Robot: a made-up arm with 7 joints.
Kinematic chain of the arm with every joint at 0, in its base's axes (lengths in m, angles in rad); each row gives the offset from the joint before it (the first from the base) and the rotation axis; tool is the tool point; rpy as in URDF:
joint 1: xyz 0 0 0 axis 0.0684 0.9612 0.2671
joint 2: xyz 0 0.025 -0.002 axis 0.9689 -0.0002 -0.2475
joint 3: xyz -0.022 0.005 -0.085 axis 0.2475 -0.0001 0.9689
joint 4: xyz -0.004 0 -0.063 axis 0.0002 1 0
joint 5: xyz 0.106 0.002 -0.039 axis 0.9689 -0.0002 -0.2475
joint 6: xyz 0.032 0 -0.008 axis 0.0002 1 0
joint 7: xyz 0.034 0 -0.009 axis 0.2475 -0.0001 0.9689
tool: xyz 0 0 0 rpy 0 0.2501 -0.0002
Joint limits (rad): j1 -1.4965..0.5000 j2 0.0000..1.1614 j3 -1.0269..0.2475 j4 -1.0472..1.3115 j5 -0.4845..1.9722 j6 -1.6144..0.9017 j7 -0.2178..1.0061
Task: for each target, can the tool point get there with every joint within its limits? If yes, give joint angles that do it. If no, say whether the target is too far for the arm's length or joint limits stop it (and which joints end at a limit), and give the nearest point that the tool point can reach.
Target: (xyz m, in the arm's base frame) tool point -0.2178 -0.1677 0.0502
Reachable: no: joint limits stop it (at a limit: joint 1, joint 2, joint 3, joint 4) | nearest point -0.0048 -0.0812 0.0289 | short by 0.231 m
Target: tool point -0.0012 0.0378 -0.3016
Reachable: yes | joints 0.2908 0.1282 -0.2336 0.5580 0.0028 0.0527 0.1886
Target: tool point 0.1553 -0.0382 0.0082
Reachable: yes | joints -1.3254 1.0469 -0.7802 -0.6959 1.7333 -0.8981 0.1660
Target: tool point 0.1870 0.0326 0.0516
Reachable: yes | joints -0.9025 0.9734 -0.0831 -0.4129 0.7128 -0.5654 0.7595
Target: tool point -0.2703 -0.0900 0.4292
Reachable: no: too far | nearest point 0.0235 0.0354 0.1386 | short by 0.432 m
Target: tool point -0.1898 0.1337 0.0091
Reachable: no: joint limits stop it (at a limit: joint 1, joint 3, joint 4, joint 6) | nearest point -0.1706 0.2392 -0.1217 | short by 0.169 m
